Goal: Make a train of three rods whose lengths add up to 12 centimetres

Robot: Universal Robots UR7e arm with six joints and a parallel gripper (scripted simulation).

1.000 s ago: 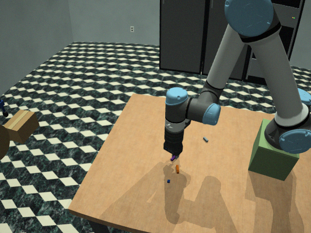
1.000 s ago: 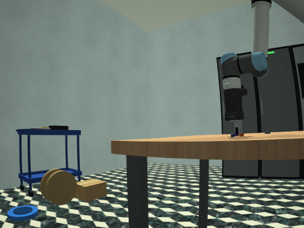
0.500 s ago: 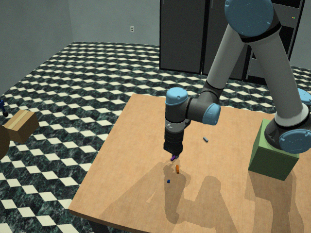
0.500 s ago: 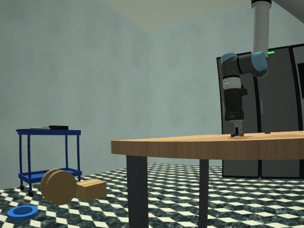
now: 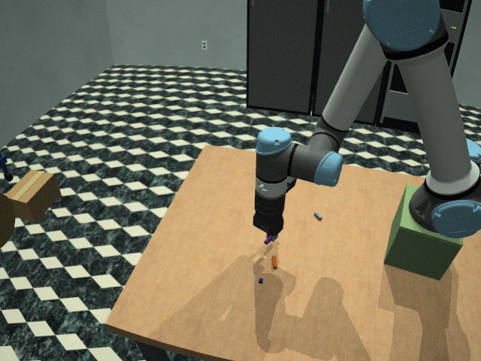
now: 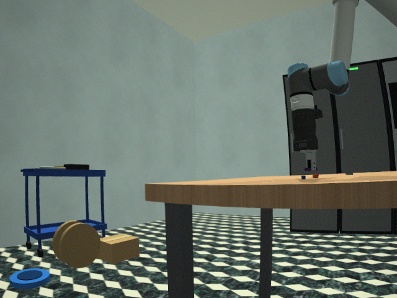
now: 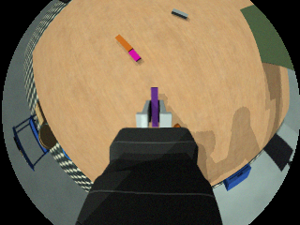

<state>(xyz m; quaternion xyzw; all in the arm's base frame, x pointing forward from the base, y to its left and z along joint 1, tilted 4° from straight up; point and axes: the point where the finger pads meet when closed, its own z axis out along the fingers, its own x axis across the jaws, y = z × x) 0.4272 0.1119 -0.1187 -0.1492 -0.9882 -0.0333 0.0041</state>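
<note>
Right now the magenta rod is 9 cm to the right of my hand and 3 cm below it. The rest, counted from my hand: small blue rod (14 cm to the left, 3 cm below, 2 cm behind); then grey rod (15 cm to the right, 10 cm behind, 3 cm below); then purple rod (1 cm below).
</note>
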